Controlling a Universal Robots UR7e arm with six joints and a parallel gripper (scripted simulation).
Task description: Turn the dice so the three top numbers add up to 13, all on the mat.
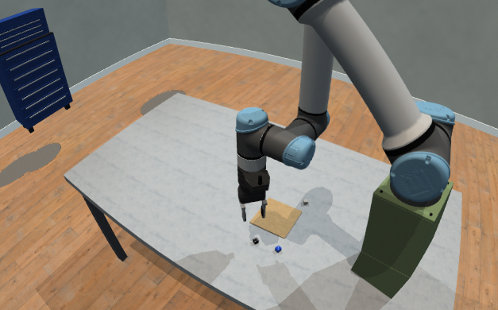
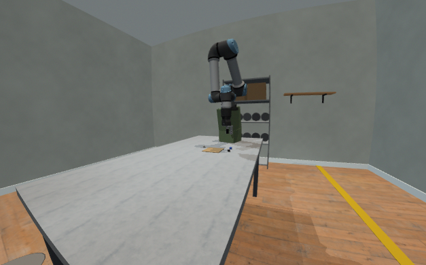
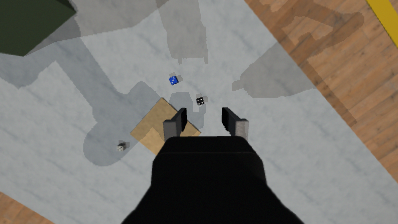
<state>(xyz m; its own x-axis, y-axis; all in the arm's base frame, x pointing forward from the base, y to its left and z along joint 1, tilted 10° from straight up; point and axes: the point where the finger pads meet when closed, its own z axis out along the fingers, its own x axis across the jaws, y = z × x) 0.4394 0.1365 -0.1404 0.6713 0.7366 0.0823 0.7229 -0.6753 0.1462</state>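
The blue die is 15 cm below my hand, 9 cm behind it and 2 cm to the right of it. Also, from my hand: tan mat: 15 cm below, 14 cm to the right, 1 cm behind; black die: 15 cm below, 1 cm behind; white die: 25 cm to the right, 15 cm below, 7 cm behind.
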